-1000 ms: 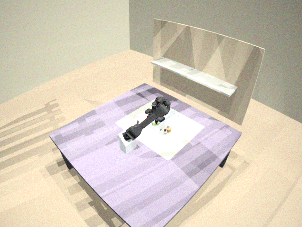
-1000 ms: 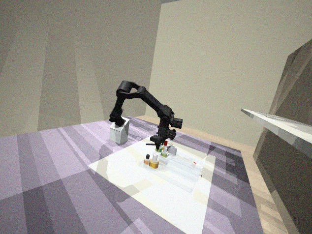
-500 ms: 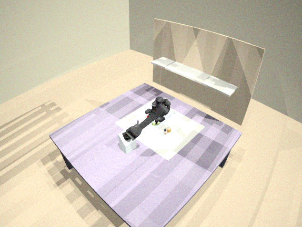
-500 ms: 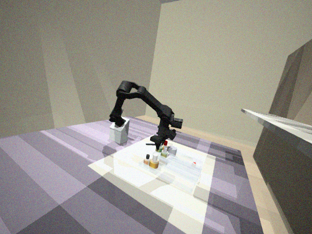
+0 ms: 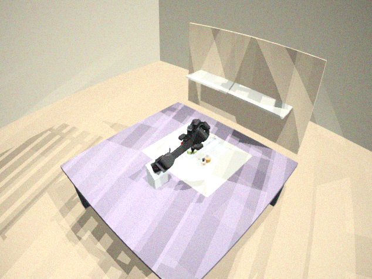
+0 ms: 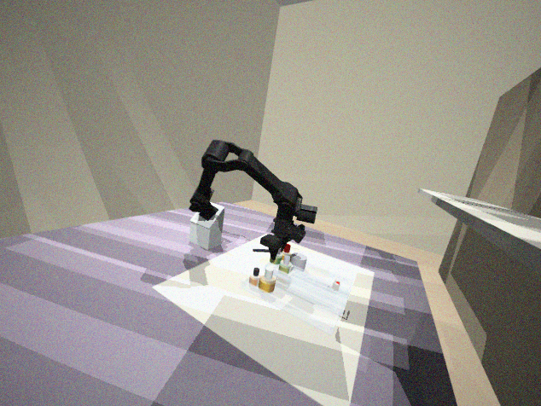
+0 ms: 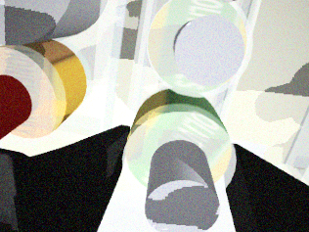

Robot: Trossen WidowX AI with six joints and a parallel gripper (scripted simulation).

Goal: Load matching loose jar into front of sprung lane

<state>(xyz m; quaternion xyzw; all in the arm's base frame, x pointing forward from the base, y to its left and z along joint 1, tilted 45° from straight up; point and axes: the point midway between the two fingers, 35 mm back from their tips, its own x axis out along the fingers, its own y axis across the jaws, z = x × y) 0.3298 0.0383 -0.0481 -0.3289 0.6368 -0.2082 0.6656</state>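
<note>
The grey cylinder is 5 cm ahead of my gripper tip, 9 cm to the left of it and 3 cm below it. From my gripper tip the other things lie so: wall shelf (50 cm ahead, 5 cm to the left, 31 cm above); then clear lane rack (15 cm ahead, 1 cm to the right, 3 cm below).
</note>
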